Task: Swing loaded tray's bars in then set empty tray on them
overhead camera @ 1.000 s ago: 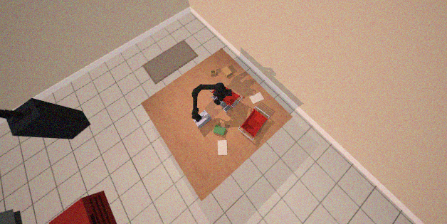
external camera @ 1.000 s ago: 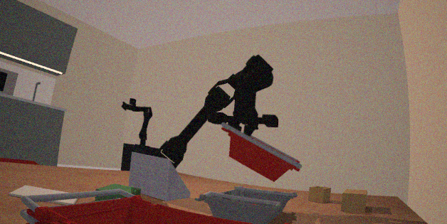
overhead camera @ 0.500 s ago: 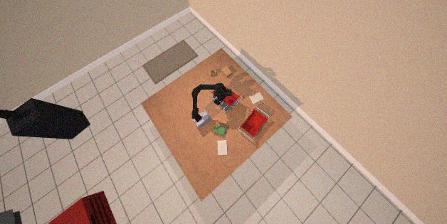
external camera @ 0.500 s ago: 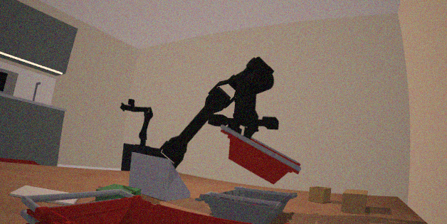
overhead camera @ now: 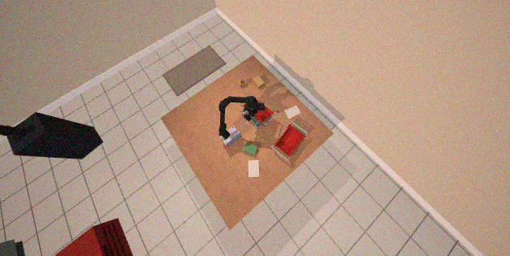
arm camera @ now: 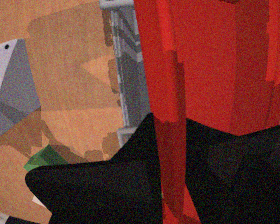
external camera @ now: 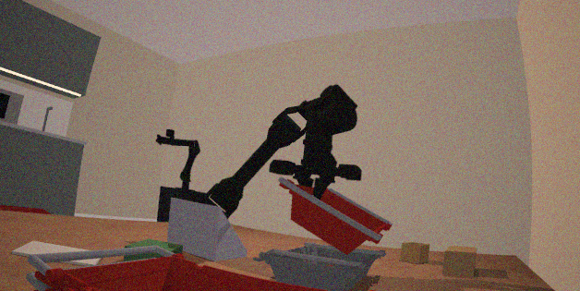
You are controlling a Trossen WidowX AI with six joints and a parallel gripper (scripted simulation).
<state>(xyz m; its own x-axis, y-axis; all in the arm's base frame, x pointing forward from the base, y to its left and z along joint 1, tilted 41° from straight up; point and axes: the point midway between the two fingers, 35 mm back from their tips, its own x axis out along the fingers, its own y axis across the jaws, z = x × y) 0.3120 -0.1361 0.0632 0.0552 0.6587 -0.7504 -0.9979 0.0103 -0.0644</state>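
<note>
Right now the red tray is 8 cm ahead of my gripper tip. From my gripper tip the other things lie so: green block: 25 cm behind, 19 cm to the right, 13 cm below.
</note>
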